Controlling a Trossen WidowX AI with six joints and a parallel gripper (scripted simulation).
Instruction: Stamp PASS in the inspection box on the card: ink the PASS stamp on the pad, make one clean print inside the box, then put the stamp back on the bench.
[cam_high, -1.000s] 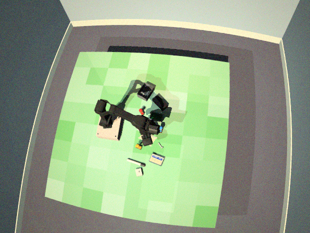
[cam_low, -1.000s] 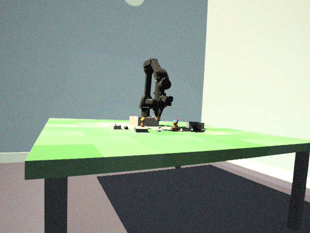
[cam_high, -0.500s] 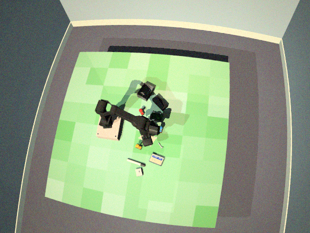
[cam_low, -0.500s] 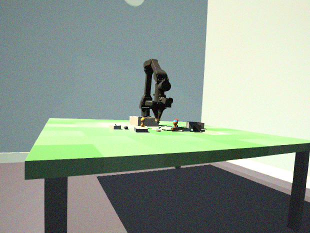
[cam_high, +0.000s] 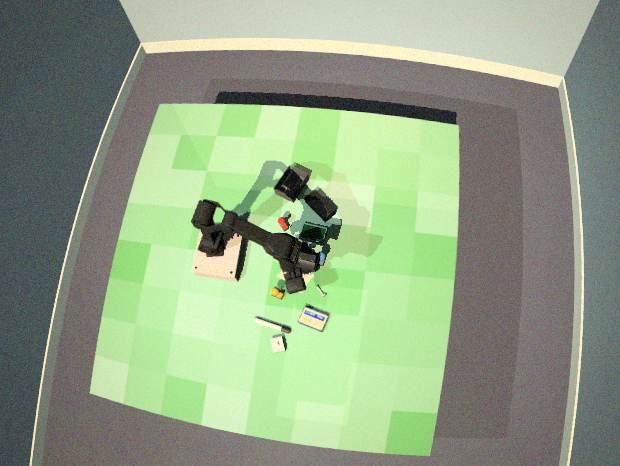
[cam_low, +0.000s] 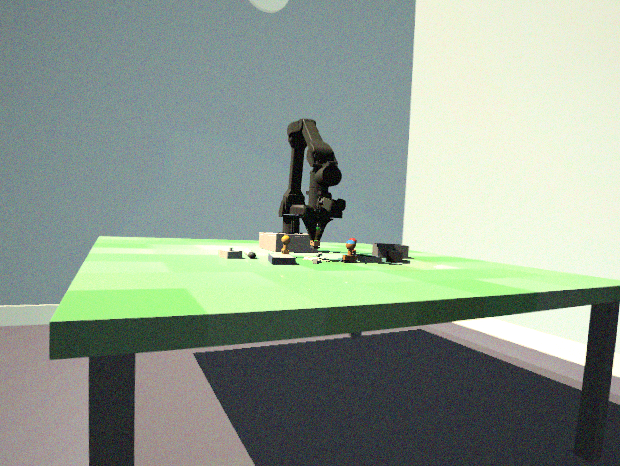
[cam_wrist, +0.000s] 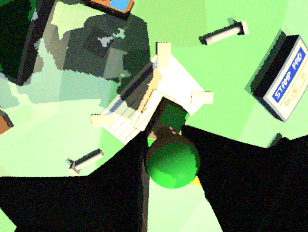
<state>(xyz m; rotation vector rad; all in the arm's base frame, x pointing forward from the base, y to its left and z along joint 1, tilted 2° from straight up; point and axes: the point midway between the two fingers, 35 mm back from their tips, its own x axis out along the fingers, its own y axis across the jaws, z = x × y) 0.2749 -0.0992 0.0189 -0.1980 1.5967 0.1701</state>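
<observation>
Now: the cream card 60 mm below my gripper tip. The rest, counted from my gripper tip: blue stamp: 100 mm ahead, 50 mm to the left, 30 mm below; orange stamp: 60 mm to the right, 60 mm behind, 30 mm below; green-knobbed stamp: right at my gripper tip.
</observation>
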